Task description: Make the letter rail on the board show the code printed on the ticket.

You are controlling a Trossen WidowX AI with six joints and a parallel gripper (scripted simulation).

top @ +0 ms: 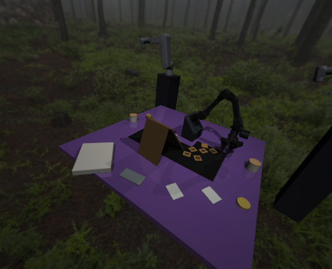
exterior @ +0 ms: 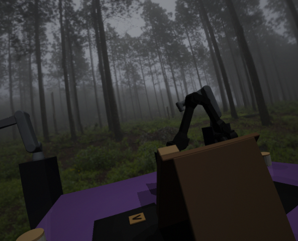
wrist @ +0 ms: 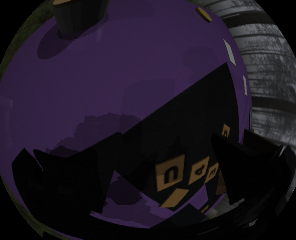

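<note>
Right now my gripper tip is 58 cm to the left of the tan letter tile marked v, 11 cm short of it and 4 cm above it. Round my gripper tip: white ticket 35 cm to the right, 24 cm ahead, 4 cm above; then yellow disc 33 cm ahead, 26 cm to the left, 4 cm below; then black mat 35 cm to the right, 15 cm ahead, 4 cm below.
</note>
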